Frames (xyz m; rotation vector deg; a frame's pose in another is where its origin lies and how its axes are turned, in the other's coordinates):
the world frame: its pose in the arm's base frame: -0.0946 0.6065 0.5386 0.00 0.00 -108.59
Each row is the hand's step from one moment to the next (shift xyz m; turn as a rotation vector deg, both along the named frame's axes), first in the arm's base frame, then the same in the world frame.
Working: the arm's base frame: its pose in the world frame: 0.5447 0.2830 -0.5386 0.00 0.00 108.59

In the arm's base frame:
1: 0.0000 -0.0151 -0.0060 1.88 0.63 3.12
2: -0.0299 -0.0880 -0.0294 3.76 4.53 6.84
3: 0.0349 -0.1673 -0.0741 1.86 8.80 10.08
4: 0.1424 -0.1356 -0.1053 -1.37 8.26 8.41
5: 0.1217 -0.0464 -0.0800 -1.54 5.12 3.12
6: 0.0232 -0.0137 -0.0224 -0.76 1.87 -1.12
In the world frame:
1: 0.0143 0.0048 -0.0060 -1.20 1.58 3.12
2: 0.0929 -0.0003 -0.0294 -5.49 2.12 6.84
3: 0.1474 0.0864 -0.0741 -8.93 -1.04 10.08
4: 0.0831 0.1782 -0.1053 -7.39 -3.93 8.41
5: 0.0052 0.1301 -0.0800 -4.36 -3.09 3.12
6: 0.0056 0.0264 -0.0224 -1.53 -1.32 -1.12

